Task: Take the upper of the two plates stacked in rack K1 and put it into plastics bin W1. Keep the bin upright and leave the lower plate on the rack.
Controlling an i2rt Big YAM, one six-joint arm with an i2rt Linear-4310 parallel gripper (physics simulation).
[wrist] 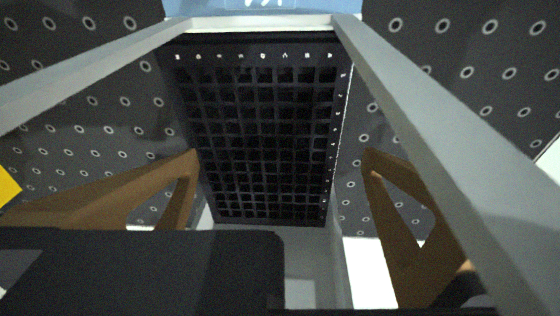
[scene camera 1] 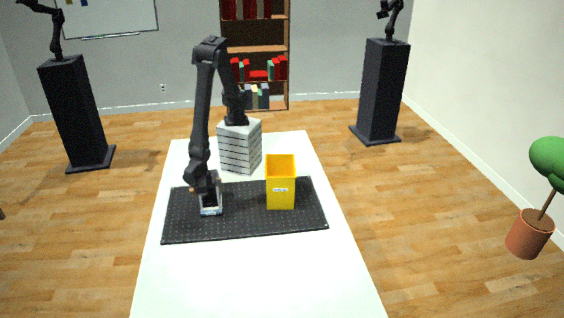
I see my gripper [wrist: 280,156], a yellow plastics bin W1 [scene camera 1: 280,172] and a black plate [wrist: 264,110].
